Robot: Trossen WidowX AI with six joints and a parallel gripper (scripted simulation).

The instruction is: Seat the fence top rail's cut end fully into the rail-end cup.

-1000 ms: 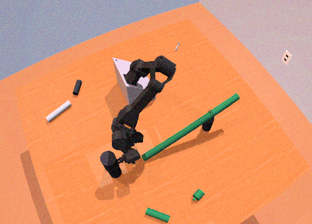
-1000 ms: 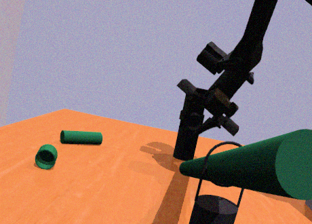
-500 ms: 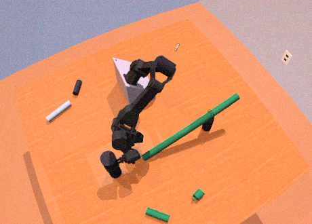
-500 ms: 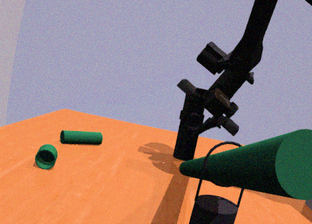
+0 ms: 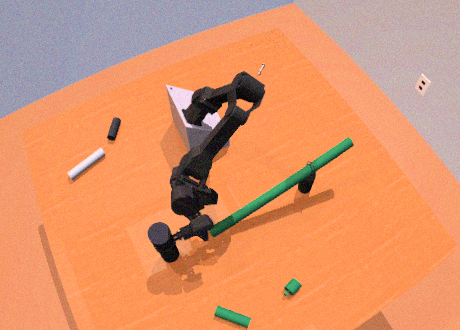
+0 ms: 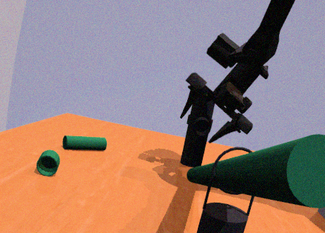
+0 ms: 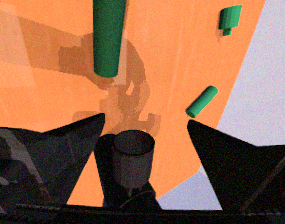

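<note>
Right now my gripper tip is 1 cm past the dark rail-end cup, 5 cm to the left of it and 1 cm below it. The rest, counted from my gripper tip: green cap (25 cm ahead, 19 cm to the left, 9 cm below); then white-grey tube (44 cm behind, 32 cm to the right, 9 cm below); then green pipe piece (27 cm ahead, 9 cm below).
</note>
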